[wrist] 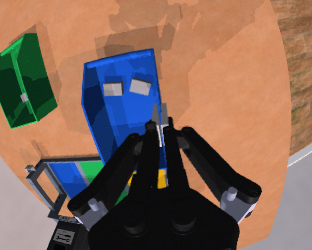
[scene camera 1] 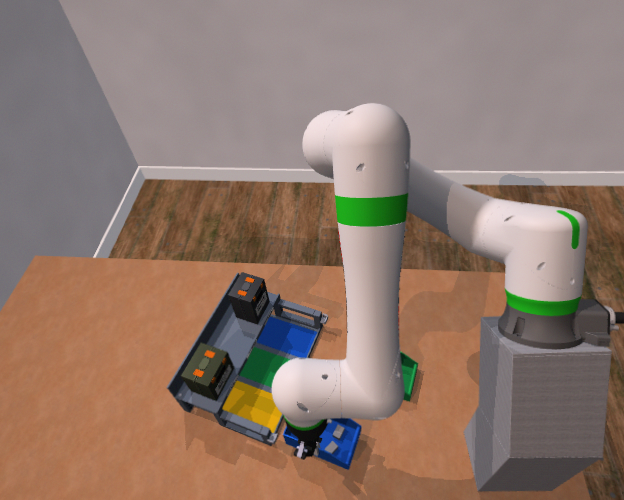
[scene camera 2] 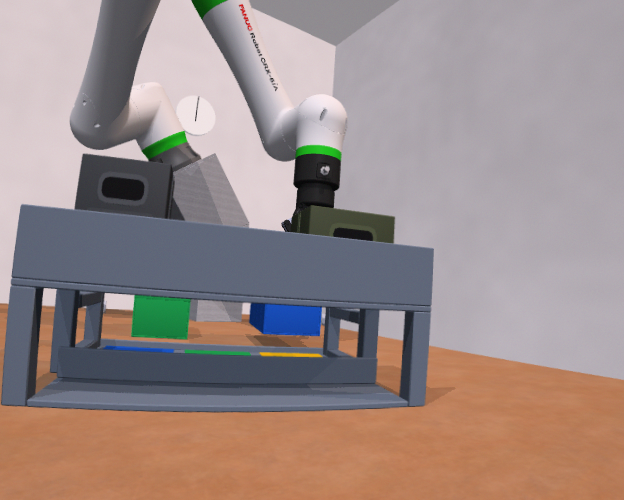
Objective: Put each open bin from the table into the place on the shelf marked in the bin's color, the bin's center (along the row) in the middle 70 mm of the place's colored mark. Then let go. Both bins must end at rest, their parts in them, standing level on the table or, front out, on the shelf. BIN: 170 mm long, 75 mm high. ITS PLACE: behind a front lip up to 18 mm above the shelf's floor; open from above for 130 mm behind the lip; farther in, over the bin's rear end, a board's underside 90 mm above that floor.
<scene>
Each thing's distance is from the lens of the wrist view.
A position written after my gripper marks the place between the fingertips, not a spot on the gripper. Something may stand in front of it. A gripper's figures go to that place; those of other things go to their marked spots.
my gripper [wrist: 160,112]: 0.23 m
blue bin [wrist: 111,119]: 0.29 m
</scene>
